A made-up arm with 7 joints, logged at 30 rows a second.
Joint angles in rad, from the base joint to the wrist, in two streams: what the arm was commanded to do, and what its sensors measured. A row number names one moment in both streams.
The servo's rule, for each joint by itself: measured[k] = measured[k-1] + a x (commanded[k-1-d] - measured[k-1]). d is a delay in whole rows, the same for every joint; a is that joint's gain. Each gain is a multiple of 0.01, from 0.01 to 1. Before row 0 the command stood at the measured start. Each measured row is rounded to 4 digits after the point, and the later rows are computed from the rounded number. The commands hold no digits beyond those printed.
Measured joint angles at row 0: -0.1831 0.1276 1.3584 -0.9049 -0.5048 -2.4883 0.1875
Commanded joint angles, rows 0 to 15: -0.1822 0.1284 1.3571 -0.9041 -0.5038 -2.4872 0.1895; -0.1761 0.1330 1.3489 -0.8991 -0.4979 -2.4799 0.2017; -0.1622 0.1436 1.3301 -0.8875 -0.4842 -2.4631 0.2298; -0.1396 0.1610 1.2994 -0.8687 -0.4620 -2.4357 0.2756; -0.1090 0.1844 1.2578 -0.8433 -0.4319 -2.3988 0.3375; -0.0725 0.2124 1.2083 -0.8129 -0.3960 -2.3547 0.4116; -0.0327 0.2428 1.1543 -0.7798 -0.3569 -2.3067 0.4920; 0.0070 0.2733 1.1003 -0.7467 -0.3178 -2.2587 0.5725; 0.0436 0.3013 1.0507 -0.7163 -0.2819 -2.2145 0.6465; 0.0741 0.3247 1.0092 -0.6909 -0.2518 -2.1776 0.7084; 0.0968 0.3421 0.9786 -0.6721 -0.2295 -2.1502 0.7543; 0.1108 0.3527 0.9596 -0.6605 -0.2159 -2.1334 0.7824; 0.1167 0.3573 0.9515 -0.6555 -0.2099 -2.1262 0.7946; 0.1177 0.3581 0.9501 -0.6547 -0.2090 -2.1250 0.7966; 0.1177 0.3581 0.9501 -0.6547 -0.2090 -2.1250 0.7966; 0.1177 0.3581 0.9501 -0.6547 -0.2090 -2.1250 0.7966
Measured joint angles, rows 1 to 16: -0.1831 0.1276 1.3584 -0.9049 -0.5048 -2.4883 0.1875; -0.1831 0.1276 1.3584 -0.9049 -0.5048 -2.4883 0.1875; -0.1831 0.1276 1.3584 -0.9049 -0.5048 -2.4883 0.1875; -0.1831 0.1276 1.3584 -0.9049 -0.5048 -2.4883 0.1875; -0.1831 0.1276 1.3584 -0.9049 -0.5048 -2.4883 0.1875; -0.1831 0.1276 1.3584 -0.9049 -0.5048 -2.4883 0.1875; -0.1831 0.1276 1.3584 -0.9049 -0.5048 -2.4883 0.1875; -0.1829 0.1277 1.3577 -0.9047 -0.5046 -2.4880 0.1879; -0.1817 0.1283 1.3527 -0.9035 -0.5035 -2.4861 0.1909; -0.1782 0.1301 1.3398 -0.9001 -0.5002 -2.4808 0.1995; -0.1713 0.1338 1.3168 -0.8935 -0.4937 -2.4704 0.2162; -0.1601 0.1399 1.2832 -0.8830 -0.4832 -2.4539 0.2429; -0.1443 0.1486 1.2405 -0.8683 -0.4684 -2.4311 0.2800; -0.1242 0.1599 1.1914 -0.8497 -0.4494 -2.4025 0.3266; -0.1006 0.1735 1.1395 -0.8281 -0.4270 -2.3694 0.3807; -0.0746 0.1888 1.0889 -0.8046 -0.4023 -2.3338 0.4392
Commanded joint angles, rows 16 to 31: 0.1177 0.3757 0.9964 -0.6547 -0.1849 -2.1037 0.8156; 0.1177 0.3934 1.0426 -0.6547 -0.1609 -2.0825 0.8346; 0.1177 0.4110 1.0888 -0.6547 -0.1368 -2.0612 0.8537; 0.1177 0.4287 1.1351 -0.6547 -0.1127 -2.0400 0.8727; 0.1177 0.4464 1.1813 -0.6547 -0.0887 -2.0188 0.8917; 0.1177 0.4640 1.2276 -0.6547 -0.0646 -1.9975 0.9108; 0.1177 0.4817 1.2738 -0.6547 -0.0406 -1.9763 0.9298; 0.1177 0.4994 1.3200 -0.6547 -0.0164 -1.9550 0.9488; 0.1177 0.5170 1.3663 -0.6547 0.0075 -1.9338 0.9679; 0.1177 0.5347 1.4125 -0.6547 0.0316 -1.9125 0.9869; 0.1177 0.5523 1.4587 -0.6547 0.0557 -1.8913 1.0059; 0.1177 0.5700 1.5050 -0.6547 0.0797 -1.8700 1.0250; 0.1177 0.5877 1.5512 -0.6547 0.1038 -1.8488 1.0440; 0.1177 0.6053 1.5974 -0.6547 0.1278 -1.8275 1.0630; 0.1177 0.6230 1.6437 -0.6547 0.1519 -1.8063 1.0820; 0.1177 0.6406 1.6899 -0.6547 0.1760 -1.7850 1.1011
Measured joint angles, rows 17 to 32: -0.0478 0.2051 1.0435 -0.7807 -0.3767 -2.2979 0.4984; -0.0218 0.2215 1.0065 -0.7579 -0.3517 -2.2639 0.5547; 0.0021 0.2372 0.9798 -0.7374 -0.3286 -2.2339 0.6048; 0.0227 0.2516 0.9637 -0.7202 -0.3084 -2.2091 0.6466; 0.0398 0.2644 0.9559 -0.7064 -0.2915 -2.1898 0.6796; 0.0538 0.2756 0.9526 -0.6955 -0.2775 -2.1749 0.7053; 0.0653 0.2855 0.9512 -0.6869 -0.2659 -2.1634 0.7254; 0.0747 0.2963 0.9770 -0.6801 -0.2521 -2.1497 0.7452; 0.0824 0.3080 1.0144 -0.6748 -0.2366 -2.1342 0.7649; 0.0888 0.3204 1.0568 -0.6706 -0.2196 -2.1174 0.7844; 0.0940 0.3334 1.1014 -0.6673 -0.2014 -2.0996 0.8038; 0.0983 0.3470 1.1469 -0.6647 -0.1822 -2.0810 0.8231; 0.1018 0.3610 1.1929 -0.6626 -0.1622 -2.0618 0.8424; 0.1047 0.3755 1.2390 -0.6609 -0.1415 -2.0421 0.8616; 0.1070 0.3904 1.2852 -0.6596 -0.1202 -2.0221 0.8808; 0.1089 0.4056 1.3314 -0.6586 -0.0985 -2.0018 0.9000
